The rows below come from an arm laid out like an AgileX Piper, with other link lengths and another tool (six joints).
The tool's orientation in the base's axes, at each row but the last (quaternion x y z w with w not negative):
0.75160, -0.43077, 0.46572, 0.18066
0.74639, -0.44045, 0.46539, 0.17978
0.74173, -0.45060, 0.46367, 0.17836
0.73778, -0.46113, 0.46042, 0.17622
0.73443, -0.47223, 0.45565, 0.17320
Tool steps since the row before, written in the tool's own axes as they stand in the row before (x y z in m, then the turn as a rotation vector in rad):
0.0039, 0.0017, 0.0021, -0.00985, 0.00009, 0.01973
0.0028, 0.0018, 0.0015, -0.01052, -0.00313, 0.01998
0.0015, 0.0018, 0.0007, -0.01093, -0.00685, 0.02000
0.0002, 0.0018, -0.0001, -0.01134, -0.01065, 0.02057
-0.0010, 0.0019, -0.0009, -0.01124, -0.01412, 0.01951
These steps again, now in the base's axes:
0.0005, -0.0042, 0.0021, 0.00875, -0.00860, -0.01832
-0.0002, -0.0034, 0.0014, 0.01142, -0.00668, -0.01856
-0.0009, -0.0022, 0.0006, 0.01446, -0.00452, -0.01835
-0.0015, -0.0010, -0.0001, 0.01790, -0.00275, -0.01837
-0.0022, 0.0002, -0.0007, 0.02033, -0.00036, -0.01712

